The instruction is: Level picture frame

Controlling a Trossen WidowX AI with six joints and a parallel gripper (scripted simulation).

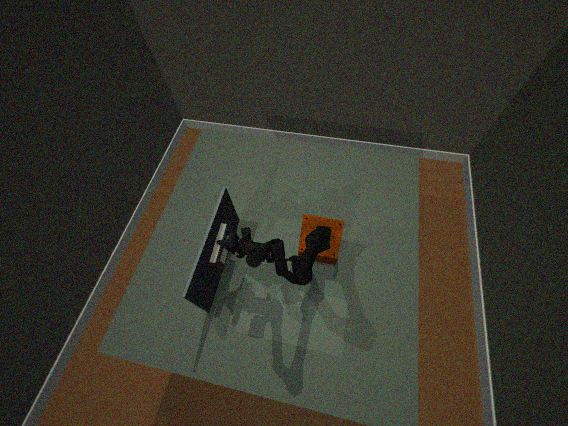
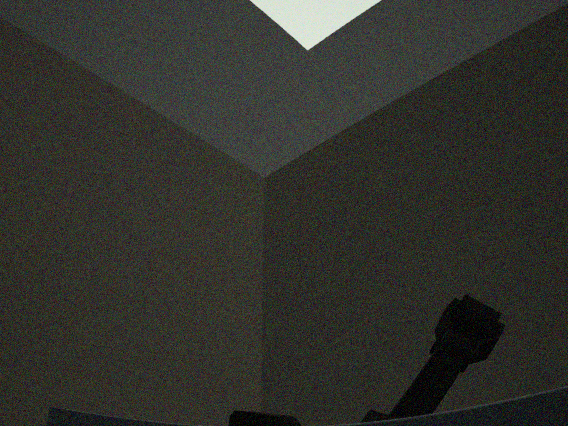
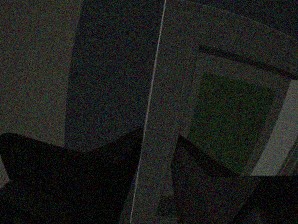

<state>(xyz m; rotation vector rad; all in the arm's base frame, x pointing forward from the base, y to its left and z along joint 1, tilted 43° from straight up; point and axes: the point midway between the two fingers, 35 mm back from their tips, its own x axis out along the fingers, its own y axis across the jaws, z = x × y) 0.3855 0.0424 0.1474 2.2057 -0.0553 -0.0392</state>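
My gripper tip is 50 mm above the picture frame. The rest, counted from my gripper tip: wall panel (70 mm below, 20 mm ahead, 10 mm to the left).
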